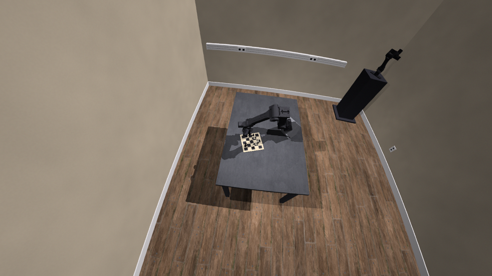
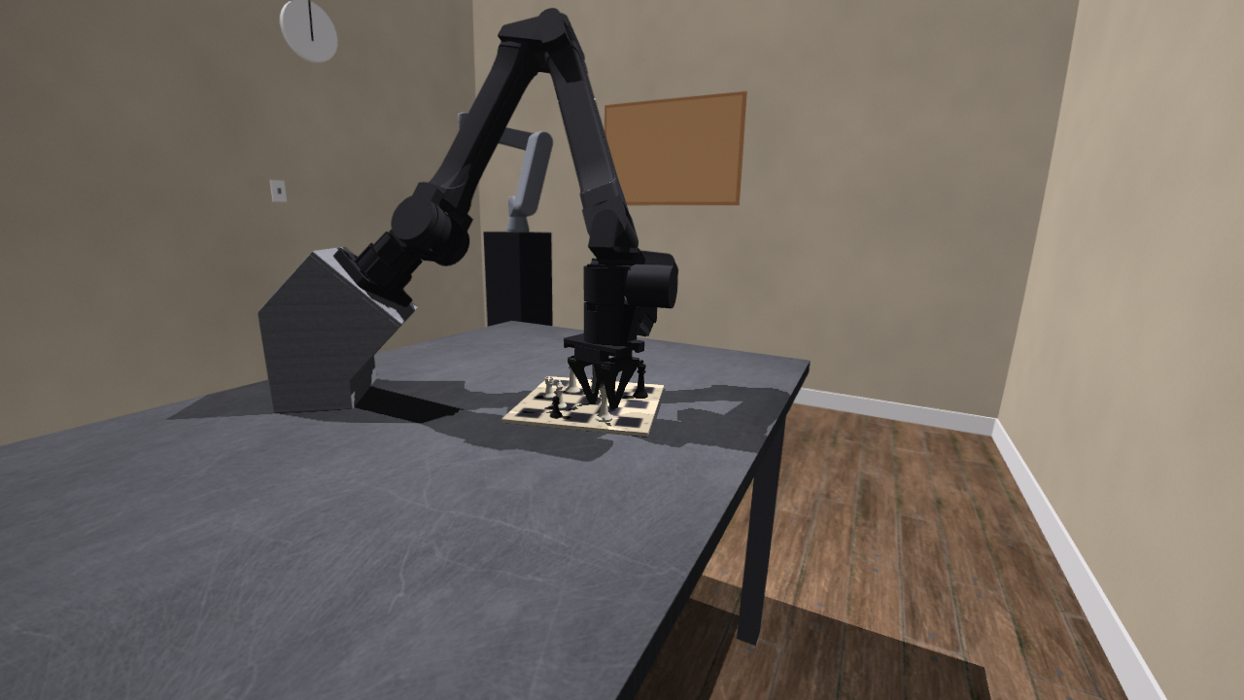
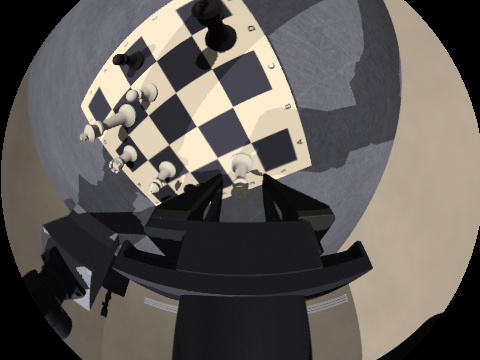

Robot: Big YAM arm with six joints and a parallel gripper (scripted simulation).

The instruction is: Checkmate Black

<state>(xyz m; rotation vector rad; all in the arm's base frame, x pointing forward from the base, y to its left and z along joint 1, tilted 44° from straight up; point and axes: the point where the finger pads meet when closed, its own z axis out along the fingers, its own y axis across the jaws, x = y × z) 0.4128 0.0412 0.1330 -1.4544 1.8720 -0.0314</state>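
The chessboard is 6 cm to the left of my hand, 6 cm behind it and 3 cm below it. Round my hand: tall white piece (12 cm behind, 8 cm to the left); then black king (12 cm to the left, 1 cm behind).
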